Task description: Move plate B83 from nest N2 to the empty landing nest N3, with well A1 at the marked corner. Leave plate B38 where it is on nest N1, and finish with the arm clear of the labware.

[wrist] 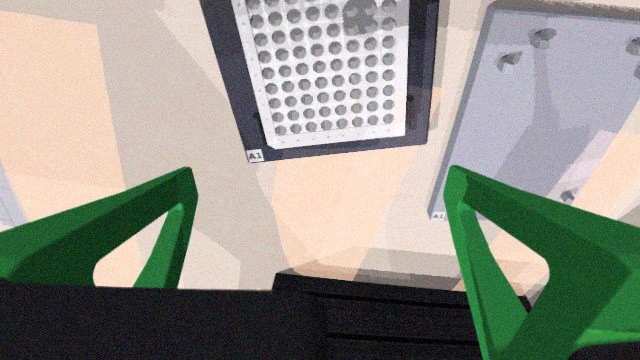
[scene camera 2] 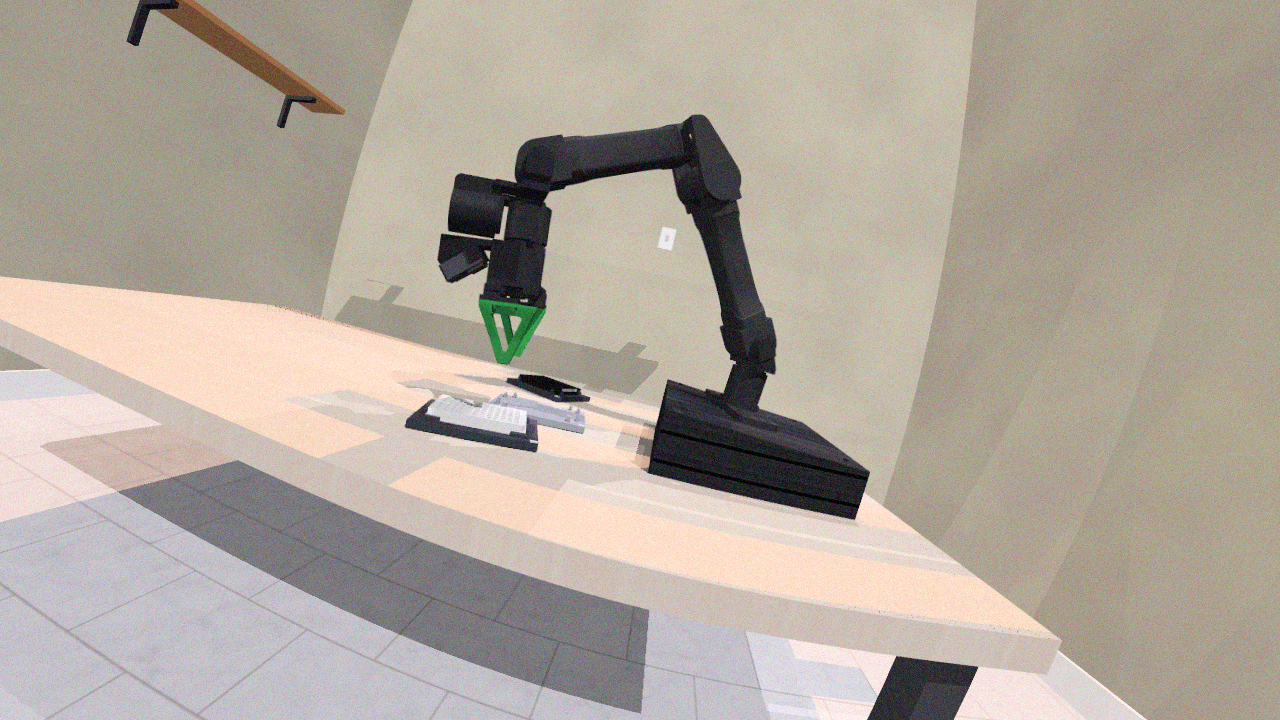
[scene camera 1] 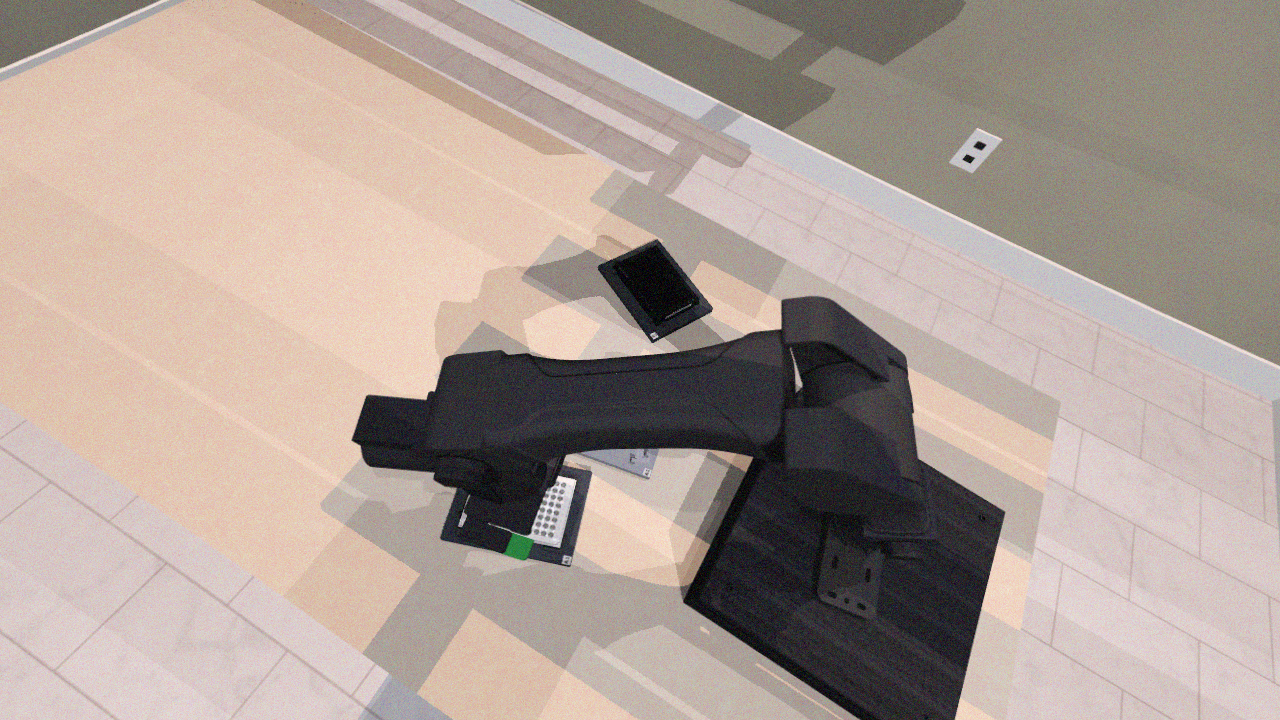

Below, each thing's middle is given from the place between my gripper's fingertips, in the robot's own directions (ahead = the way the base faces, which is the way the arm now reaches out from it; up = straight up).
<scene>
Right now my hand is 15 cm to the left of the grey nest (scene camera 2: 549, 415), 9 cm above it and 4 cm past it.
</scene>
